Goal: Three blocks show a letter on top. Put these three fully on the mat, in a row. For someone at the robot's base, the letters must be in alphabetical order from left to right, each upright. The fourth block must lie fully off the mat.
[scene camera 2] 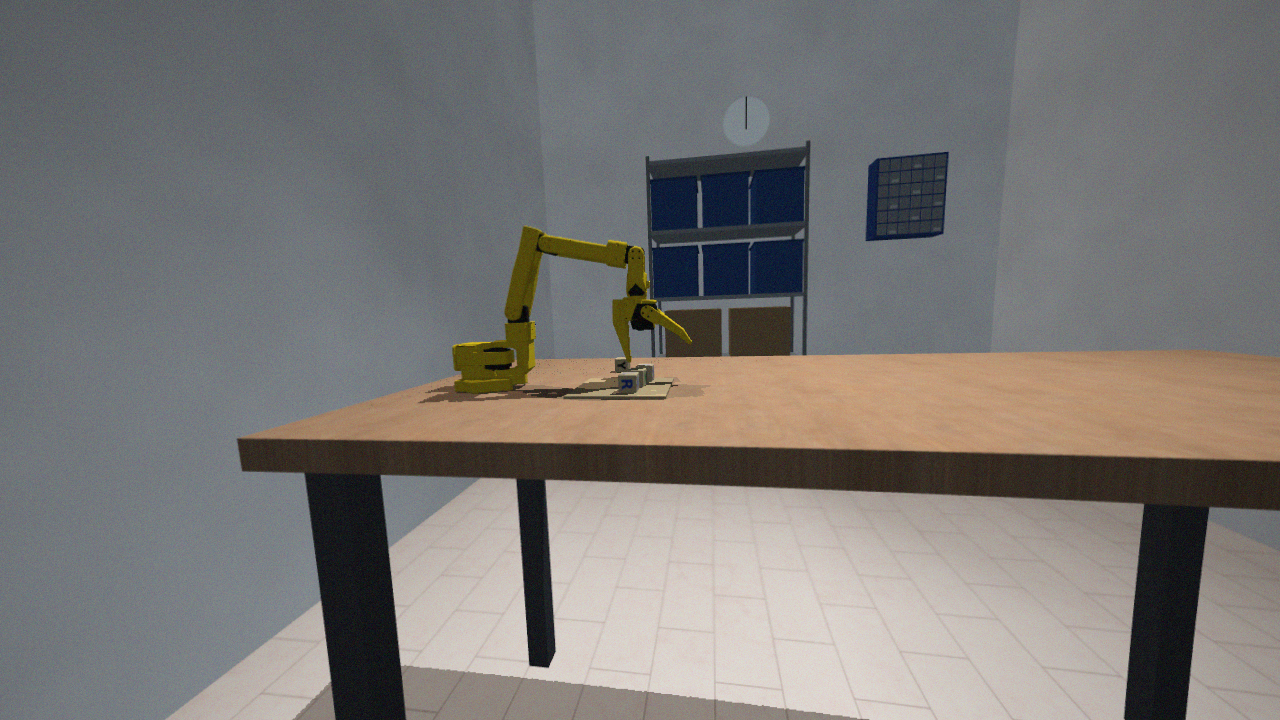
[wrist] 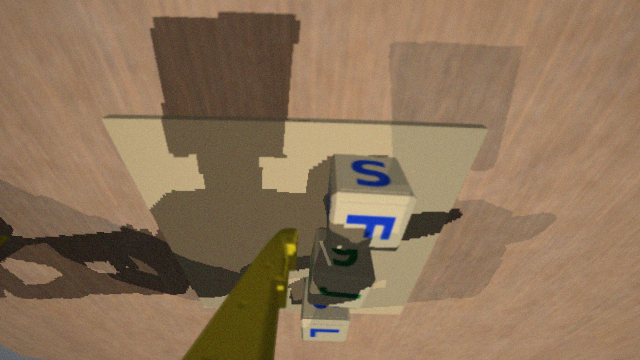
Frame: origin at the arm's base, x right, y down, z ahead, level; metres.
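Where they show: hand, tool point: [scene camera 2: 631,359] [wrist: 297,243]; arm's base, link origin: [scene camera 2: 504,386].
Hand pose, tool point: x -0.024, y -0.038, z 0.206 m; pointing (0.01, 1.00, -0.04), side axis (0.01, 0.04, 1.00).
Each offset is from my tool point to the top centre of the thing. "pt": to the spot under its first point. Level surfaces: height alone.
In the wrist view, the block with blue S on top @(pt dz +0.023, dx -0.012, dy +0.021 m) [wrist: 370,173] and F on its side stands on the pale mat [wrist: 130,132] [scene camera 2: 595,394]. Just below it is a shadowed block with a green character on top [wrist: 342,267]. Lower still, a block with L on its side @(pt dz +0.012, dx +0.081, dy +0.008 m) [wrist: 325,330] overlaps the mat's lower edge in view; its top is mostly hidden. In the scene view, a block with R on its side [scene camera 2: 629,383] is nearest, a grey block @(dz +0.022, dx +0.001, dy +0.009 m) [scene camera 2: 648,370] is behind, and one with Y on its side [scene camera 2: 621,364] is farther back. My gripper [scene camera 2: 659,350] is open and empty above the blocks.
The wooden table @(dy +0.038 m) [scene camera 2: 850,402] surrounds the mat. The yellow arm's base [scene camera 2: 483,367] stands left of the mat in the scene view. Dark arm shadows cross the mat. A shelf rack [scene camera 2: 808,250] stands in the background.
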